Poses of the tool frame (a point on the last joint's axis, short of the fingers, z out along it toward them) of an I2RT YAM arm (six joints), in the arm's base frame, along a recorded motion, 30 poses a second.
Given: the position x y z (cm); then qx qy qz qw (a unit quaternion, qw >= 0).
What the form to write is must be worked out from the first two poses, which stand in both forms.
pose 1, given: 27.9, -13.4, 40.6, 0.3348, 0.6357, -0.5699, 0.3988
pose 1, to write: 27.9, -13.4, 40.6, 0.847, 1.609, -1.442
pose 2, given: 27.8, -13.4, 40.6, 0.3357, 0.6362, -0.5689, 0.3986
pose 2, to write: 27.8, -13.4, 40.6, 0.850, 1.610, -1.440
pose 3, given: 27.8, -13.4, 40.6, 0.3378, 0.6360, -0.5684, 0.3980
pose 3, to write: 27.8, -13.4, 40.6, 0.855, 1.610, -1.439
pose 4, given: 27.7, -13.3, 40.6, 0.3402, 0.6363, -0.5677, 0.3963
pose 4, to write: 27.7, -13.3, 40.6, 0.862, 1.612, -1.439
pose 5, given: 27.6, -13.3, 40.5, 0.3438, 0.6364, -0.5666, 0.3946
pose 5, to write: 27.6, -13.3, 40.5, 0.872, 1.614, -1.437
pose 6, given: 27.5, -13.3, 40.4, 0.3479, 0.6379, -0.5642, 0.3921
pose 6, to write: 27.5, -13.3, 40.4, 0.883, 1.620, -1.433
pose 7, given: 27.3, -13.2, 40.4, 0.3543, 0.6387, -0.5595, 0.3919
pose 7, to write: 27.3, -13.2, 40.4, 0.900, 1.622, -1.421
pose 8, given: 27.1, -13.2, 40.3, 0.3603, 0.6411, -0.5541, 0.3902
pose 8, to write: 27.1, -13.2, 40.3, 0.916, 1.629, -1.408
